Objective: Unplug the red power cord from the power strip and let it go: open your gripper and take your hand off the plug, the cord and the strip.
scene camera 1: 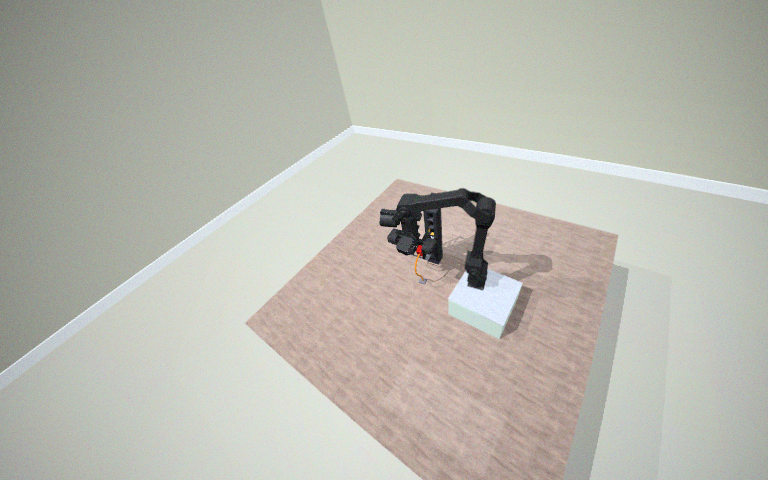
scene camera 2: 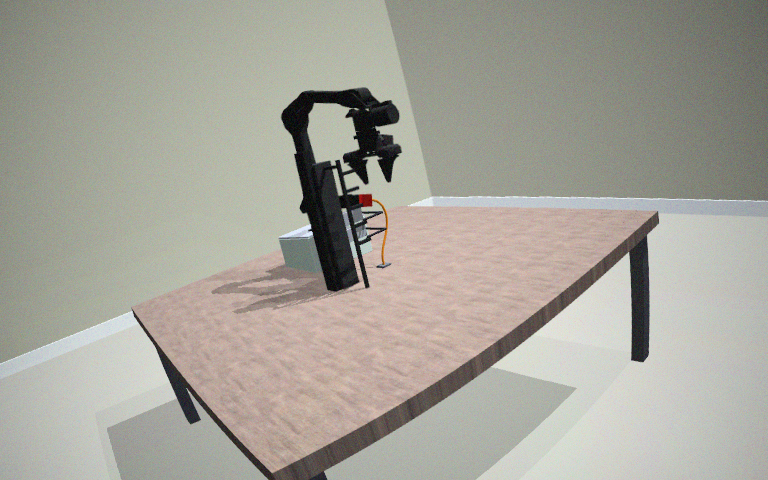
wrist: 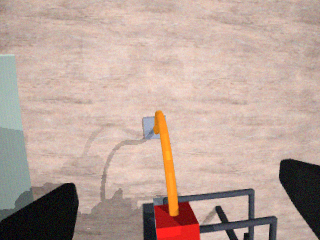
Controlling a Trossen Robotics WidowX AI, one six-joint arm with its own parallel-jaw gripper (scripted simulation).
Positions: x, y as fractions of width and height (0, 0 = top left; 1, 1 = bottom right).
Scene:
My gripper shows in scene camera 1 (0.54, 0.53), in scene camera 2 (0.49, 0.38) and in the wrist view (0.57, 0.76).

